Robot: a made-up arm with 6 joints. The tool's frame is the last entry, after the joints. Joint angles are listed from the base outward.
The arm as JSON. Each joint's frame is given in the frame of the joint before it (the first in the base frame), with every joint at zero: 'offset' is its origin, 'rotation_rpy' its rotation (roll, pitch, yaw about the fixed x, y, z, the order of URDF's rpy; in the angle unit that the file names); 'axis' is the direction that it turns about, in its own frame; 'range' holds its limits. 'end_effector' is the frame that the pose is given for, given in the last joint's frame.
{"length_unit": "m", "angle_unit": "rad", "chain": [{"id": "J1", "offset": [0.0, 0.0, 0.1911], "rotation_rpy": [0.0, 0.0, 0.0], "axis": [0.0, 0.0, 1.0], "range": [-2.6, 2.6]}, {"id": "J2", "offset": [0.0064, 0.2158, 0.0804], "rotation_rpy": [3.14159, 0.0, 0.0], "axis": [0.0, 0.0, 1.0], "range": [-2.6, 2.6]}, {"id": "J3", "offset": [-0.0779, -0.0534, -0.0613], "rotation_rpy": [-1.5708, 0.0, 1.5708], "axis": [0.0, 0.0, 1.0], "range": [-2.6, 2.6]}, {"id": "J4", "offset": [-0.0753, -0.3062, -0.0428], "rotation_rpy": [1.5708, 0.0, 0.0], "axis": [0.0, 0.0, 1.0], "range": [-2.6, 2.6]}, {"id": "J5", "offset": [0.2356, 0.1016, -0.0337], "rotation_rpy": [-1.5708, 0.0, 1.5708], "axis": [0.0, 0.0, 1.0], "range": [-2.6, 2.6]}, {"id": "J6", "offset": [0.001, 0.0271, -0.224], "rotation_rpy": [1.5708, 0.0, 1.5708], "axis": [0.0, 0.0, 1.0], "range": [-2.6, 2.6]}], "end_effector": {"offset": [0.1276, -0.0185, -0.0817], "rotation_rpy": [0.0, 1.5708, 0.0]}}
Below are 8 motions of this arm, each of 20 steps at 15 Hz.
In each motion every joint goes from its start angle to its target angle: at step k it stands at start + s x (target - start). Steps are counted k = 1, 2, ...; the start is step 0. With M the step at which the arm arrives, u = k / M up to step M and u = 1 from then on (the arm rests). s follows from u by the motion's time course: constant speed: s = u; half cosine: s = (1 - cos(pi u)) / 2; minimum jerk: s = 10 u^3 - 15 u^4 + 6 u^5.
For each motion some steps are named. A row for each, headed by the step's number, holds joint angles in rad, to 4 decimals.
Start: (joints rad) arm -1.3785 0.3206 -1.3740 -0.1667 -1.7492 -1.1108
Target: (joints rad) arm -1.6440 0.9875 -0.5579 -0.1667 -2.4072 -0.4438
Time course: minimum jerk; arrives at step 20
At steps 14, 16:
14: -1.6007 0.8787 -0.6910 -0.1667 -2.2999 -0.5526
16: -1.6286 0.9489 -0.6052 -0.1667 -2.3691 -0.4824

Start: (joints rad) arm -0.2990 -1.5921 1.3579 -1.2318 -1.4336 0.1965
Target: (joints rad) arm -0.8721 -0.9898 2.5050 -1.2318 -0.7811 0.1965
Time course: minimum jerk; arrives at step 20
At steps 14, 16, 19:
14: -0.7786 -1.0880 2.3179 -1.2318 -0.8875 0.1965
16: -0.8389 -1.0247 2.4386 -1.2318 -0.8189 0.1965
19: -0.8714 -0.9905 2.5037 -1.2318 -0.7819 0.1965

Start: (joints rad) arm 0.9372 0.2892 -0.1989 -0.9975 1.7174 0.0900
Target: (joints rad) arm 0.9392 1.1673 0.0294 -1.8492 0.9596 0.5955
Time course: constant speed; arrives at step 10
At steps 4, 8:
4: 0.9380 0.6404 -0.1076 -1.3382 1.4143 0.2922
8: 0.9388 0.9917 -0.0163 -1.6789 1.1112 0.4944

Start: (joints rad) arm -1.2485 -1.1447 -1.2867 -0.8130 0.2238 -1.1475
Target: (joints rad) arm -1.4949 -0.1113 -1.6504 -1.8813 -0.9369 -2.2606
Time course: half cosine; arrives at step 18
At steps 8, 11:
8: -1.3503 -0.7177 -1.4370 -1.2544 -0.2558 -1.6074
11: -1.4138 -0.4513 -1.5307 -1.5298 -0.5550 -1.8944

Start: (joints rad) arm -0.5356 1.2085 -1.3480 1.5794 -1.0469 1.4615
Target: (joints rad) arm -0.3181 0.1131 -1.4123 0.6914 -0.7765 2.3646
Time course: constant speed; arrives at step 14
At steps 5, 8, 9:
5: -0.4579 0.8173 -1.3710 1.2623 -0.9503 1.7840
8: -0.4113 0.5826 -1.3847 1.0720 -0.8924 1.9776
9: -0.3958 0.5043 -1.3893 1.0085 -0.8731 2.0421

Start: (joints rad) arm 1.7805 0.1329 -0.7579 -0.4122 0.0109 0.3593
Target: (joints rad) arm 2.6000 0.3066 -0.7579 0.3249 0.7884 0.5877
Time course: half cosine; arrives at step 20
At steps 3, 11, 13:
3: 1.8252 0.1424 -0.7579 -0.3720 0.0533 0.3717
11: 2.2543 0.2333 -0.7579 0.0140 0.4605 0.4914
13: 2.3763 0.2592 -0.7579 0.1237 0.5761 0.5253

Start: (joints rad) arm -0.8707 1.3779 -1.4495 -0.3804 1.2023 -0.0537
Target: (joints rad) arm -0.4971 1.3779 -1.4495 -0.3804 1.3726 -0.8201
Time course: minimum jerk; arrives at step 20
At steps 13, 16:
13: -0.5850 1.3779 -1.4495 -0.3804 1.3326 -0.6399
16: -0.5187 1.3779 -1.4495 -0.3804 1.3627 -0.7757

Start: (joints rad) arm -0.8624 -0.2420 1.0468 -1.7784 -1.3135 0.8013
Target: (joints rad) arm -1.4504 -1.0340 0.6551 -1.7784 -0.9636 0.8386
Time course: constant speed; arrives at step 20
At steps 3, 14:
3: -0.9506 -0.3608 0.9880 -1.7784 -1.2610 0.8069
14: -1.2740 -0.7964 0.7726 -1.7784 -1.0686 0.8274

